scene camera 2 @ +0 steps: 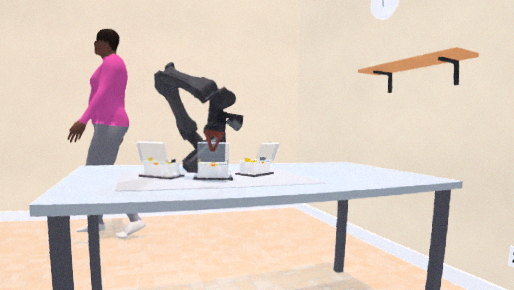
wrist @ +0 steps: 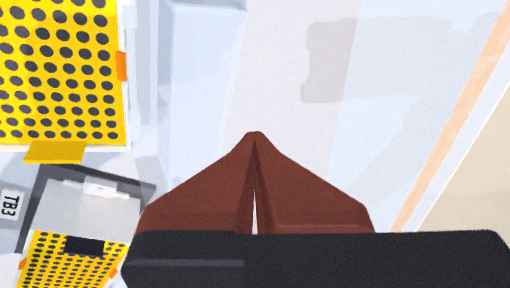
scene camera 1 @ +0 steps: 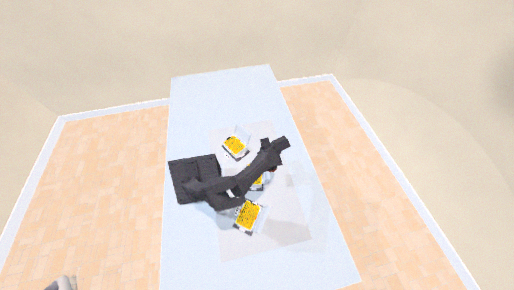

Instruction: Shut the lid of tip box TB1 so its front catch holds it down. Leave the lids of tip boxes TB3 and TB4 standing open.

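Places are measured from the arm's base along level axes (x ahead, y left, z up), in centimetres.
Where they show: gripper, fingertip midpoint: [scene camera 2: 212, 151] [wrist: 254, 143] [scene camera 1: 273, 170]; arm's base at its link origin: [scene camera 1: 193, 179].
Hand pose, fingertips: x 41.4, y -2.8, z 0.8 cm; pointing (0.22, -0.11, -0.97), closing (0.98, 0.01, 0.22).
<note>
Things, the pixels of their top centre, and the offset from my fingertips. "spot": a spot on its surface instead. Level surfaces: height alone.
- box labelled TB3 at a spot on its surface: [wrist: 82, 212] spot: dy -12.5, dx -13.7, dz -8.0 cm
- middle box at its top centre: [wrist: 26, 75] [scene camera 1: 254, 172] dy +2.5, dx -9.9, dz -4.2 cm
- right-hand box at its top centre: [scene camera 2: 253, 159] [scene camera 1: 232, 145] dy +22.8, dx -19.5, dz -5.1 cm
- middle box's clear lid at a spot on its surface: [scene camera 2: 205, 148] spot: dy -2.1, dx -3.2, dz +0.9 cm
- pale mat at its surface level: dz -11.7 cm
- light blue table at its surface level: dz -12.0 cm
- TB3's open lid at a spot on its surface: [scene camera 2: 151, 152] spot: dy -22.1, dx -10.2, dz -1.3 cm
- right-hand box's open lid at a spot on its surface: [scene camera 2: 269, 150] spot: dy +27.5, dx -11.7, dz -0.4 cm
Three white tip boxes with yellow racks stand with lids upright. The box labelled TB3 [scene camera 1: 247, 216] [scene camera 2: 161, 169] [wrist: 82, 212] is at the left in scene camera 2. The middle box [scene camera 1: 257, 181] [scene camera 2: 213, 170] [wrist: 55, 70] and the right-hand box [scene camera 1: 235, 145] [scene camera 2: 255, 166] show no readable label, so I cannot tell which is TB1 or TB4. My gripper [scene camera 2: 213, 149] [wrist: 254, 143] is shut and empty. Its red-brown tips overlap the middle box's clear lid [scene camera 2: 205, 148] in scene camera 2, on the lid's outer side; whether they touch it is unclear.
The boxes stand on a pale mat [scene camera 1: 230, 250] [scene camera 2: 127, 185] on a light blue table [scene camera 1: 215, 100] [scene camera 2: 400, 180]. TB3's open lid [scene camera 2: 151, 152] and the right-hand box's open lid [scene camera 2: 269, 150] flank the gripper. A person in pink [scene camera 2: 110, 90] is behind the table.
</note>
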